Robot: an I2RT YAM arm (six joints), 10 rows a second.
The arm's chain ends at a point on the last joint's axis. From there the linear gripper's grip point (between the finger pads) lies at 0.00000 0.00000 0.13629 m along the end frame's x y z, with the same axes.
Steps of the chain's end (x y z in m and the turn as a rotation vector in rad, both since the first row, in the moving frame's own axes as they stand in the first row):
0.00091 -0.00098 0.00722 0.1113 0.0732 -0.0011
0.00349 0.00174 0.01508 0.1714 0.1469 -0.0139
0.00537 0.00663 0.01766 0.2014 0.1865 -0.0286
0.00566 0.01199 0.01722 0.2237 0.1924 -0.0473
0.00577 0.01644 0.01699 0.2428 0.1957 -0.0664
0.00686 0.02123 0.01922 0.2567 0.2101 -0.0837
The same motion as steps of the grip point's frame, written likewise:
0.01085 -0.01611 0.00601 0.1113 0.0732 -0.0011
0.02318 -0.02156 0.01162 0.1714 0.1469 -0.0139
0.03008 -0.02083 0.01256 0.2014 0.1865 -0.0286
0.03078 -0.01866 0.01133 0.2237 0.1924 -0.0473
0.03090 -0.01697 0.01042 0.2428 0.1957 -0.0664
0.03349 -0.01426 0.01179 0.2567 0.2101 -0.0837

